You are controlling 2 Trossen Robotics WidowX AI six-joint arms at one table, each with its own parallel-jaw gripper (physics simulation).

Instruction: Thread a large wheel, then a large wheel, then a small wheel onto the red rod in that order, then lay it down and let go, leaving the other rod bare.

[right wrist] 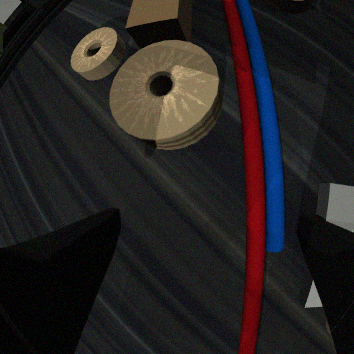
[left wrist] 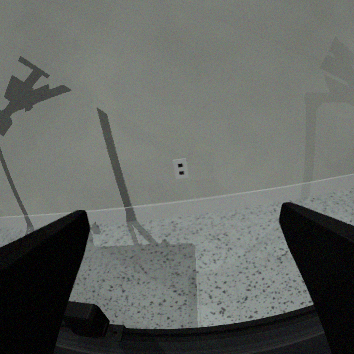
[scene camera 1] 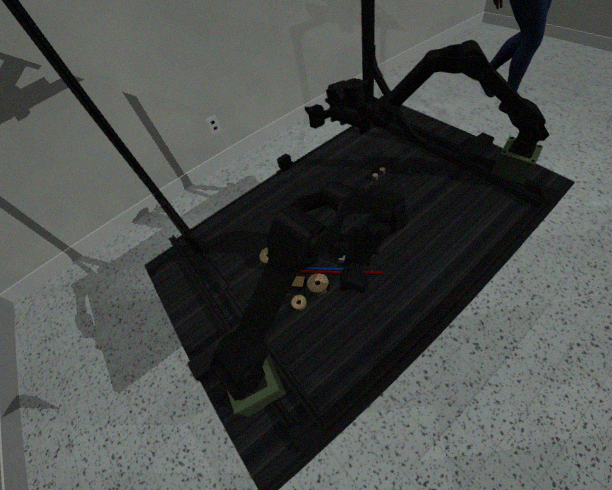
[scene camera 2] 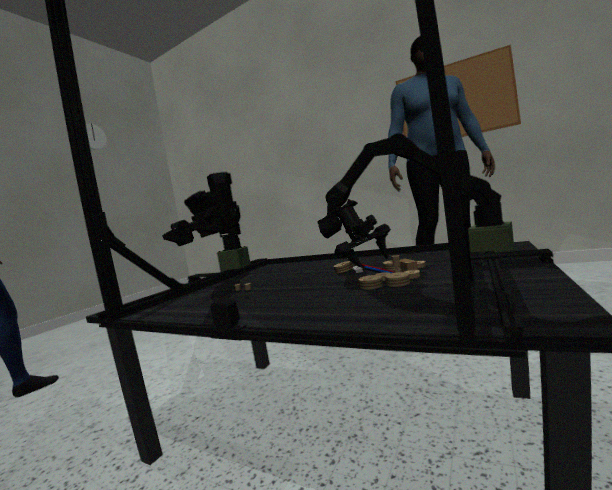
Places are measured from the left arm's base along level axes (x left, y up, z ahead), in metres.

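Pixels of known places: left gripper, fingertip midpoint: point(left wrist: 185, 217) point(scene camera 1: 315, 104) point(scene camera 2: 175, 232); right gripper, fingertip midpoint: point(right wrist: 213, 222) point(scene camera 2: 375, 264); left arm's base, link origin: point(scene camera 1: 522, 149) point(scene camera 2: 232, 249); right arm's base, link origin: point(scene camera 1: 248, 378) point(scene camera 2: 489, 225).
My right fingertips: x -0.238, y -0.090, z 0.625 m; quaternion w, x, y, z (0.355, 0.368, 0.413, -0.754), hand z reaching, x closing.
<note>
Ahead of a thing's pixels: the offset from my right fingertips to its top centre.
The red rod {dx -0.035, dy -0.002, dz +0.000 m} point(scene camera 1: 375, 272) point(right wrist: 254, 175) lies beside the shorter-looking blue rod {dx -0.081, dy -0.002, dz +0.019 m} point(scene camera 1: 326, 268) point(right wrist: 271, 175); no wheel shows around their visible stretches. A large wheel {dx -0.043, dy +0.009, dz +0.054 m} point(scene camera 1: 311, 286) point(right wrist: 132, 107) lies flat beside the rods, a small wheel {dx -0.053, dy +0.001, dz +0.125 m} point(scene camera 1: 293, 305) point(right wrist: 109, 41) just past it. More wheels {dx -0.220, dy +0.009, dz +0.001 m} point(scene camera 2: 371, 282) {dx -0.007, dy +0.018, dz -0.101 m} point(scene camera 2: 343, 266) lie around the rods, partly hidden in scene camera 1. My right gripper point(right wrist: 213, 222) point(scene camera 2: 371, 259) is open and empty low above the rods, both passing into the space between its fingers in the wrist view. My left gripper point(left wrist: 185, 217) is open and empty, raised far from the wheels.
A wooden block {dx -0.098, dy +0.018, dz +0.091 m} point(scene camera 1: 297, 281) point(right wrist: 152, 12) stands by the large wheel. A white piece {dx -0.019, dy +0.001, dz -0.059 m} point(right wrist: 342, 207) point(scene camera 2: 357, 268) lies by one right finger. Two small wooden cylinders {dx -0.131, dy +0.006, dz -0.381 m} point(scene camera 1: 374, 176) {dx -0.125, dy +0.006, dz -0.418 m} point(scene camera 1: 382, 169) stand farther off. Another wheel {dx -0.218, dy +0.009, dz +0.065 m} point(scene camera 1: 263, 256) is partly behind the right arm. Frame posts point(scene camera 1: 367, 45) rise at the table edge.
</note>
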